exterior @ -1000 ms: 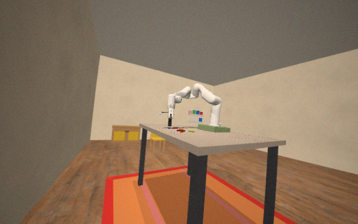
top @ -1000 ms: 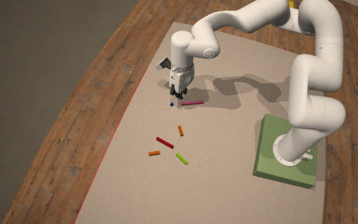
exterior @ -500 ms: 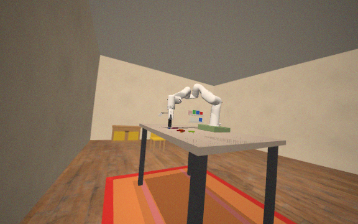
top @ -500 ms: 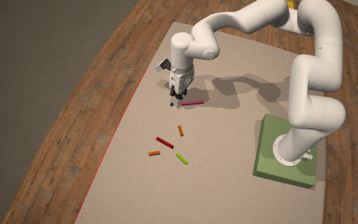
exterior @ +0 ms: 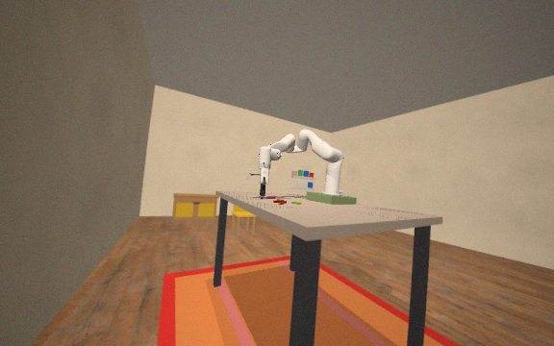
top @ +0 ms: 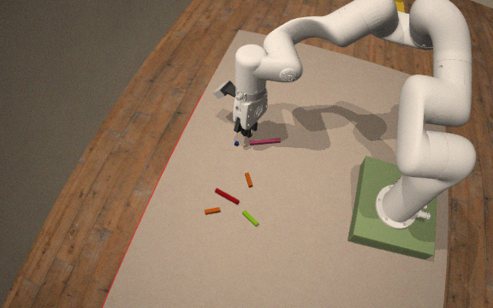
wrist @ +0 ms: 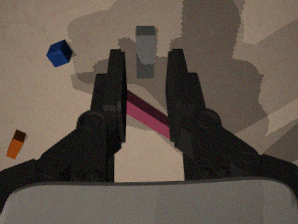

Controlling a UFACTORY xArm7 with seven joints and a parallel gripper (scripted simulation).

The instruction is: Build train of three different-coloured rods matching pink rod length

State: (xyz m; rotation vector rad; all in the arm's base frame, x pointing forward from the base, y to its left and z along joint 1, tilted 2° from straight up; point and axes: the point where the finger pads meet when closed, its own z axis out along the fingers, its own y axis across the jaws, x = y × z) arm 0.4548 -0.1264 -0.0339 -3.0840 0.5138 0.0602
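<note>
Now: hand 30 mm above the grey rod. Also, from my hand: blue rod (40 mm to the left, 30 mm below, 20 mm ahead); pink rod (50 mm behind, 30 mm below, 10 mm to the left); red rod (210 mm to the left, 30 mm below, 10 mm behind).
</note>
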